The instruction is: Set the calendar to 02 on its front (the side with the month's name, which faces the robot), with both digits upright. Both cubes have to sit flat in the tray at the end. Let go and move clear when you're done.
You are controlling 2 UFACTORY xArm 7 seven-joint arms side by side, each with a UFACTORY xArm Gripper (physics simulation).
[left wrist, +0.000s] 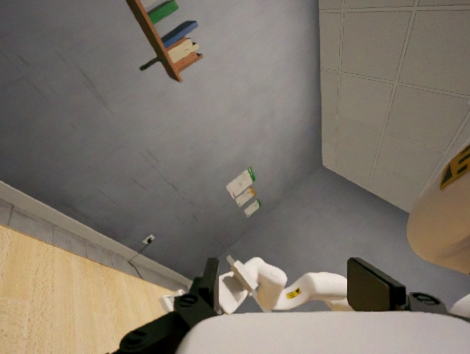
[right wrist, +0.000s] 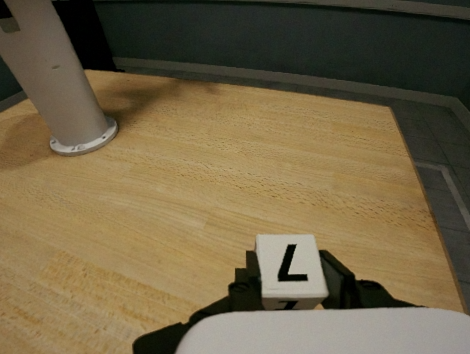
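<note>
A white cube (right wrist: 274,250) is between the fingers of my right gripper (right wrist: 284,271) in the right wrist view, which is shut on it. Its upper face shows a black 7 that looks upside down from this camera. A second black mark on the face below is partly hidden by the gripper's body. How far the cube is above the wooden table (right wrist: 200,165) is hard to tell. My left gripper is open and empty, with its fingers wide apart and facing the wall and ceiling. The calendar's tray and the other cube do not show in either view.
A white arm column (right wrist: 75,95) stands on the table at the left of the right wrist view. The table's right edge (right wrist: 425,195) shows there. A white robot arm (left wrist: 270,282) is seen beyond the left fingers. A bookshelf (left wrist: 156,42) hangs on the wall.
</note>
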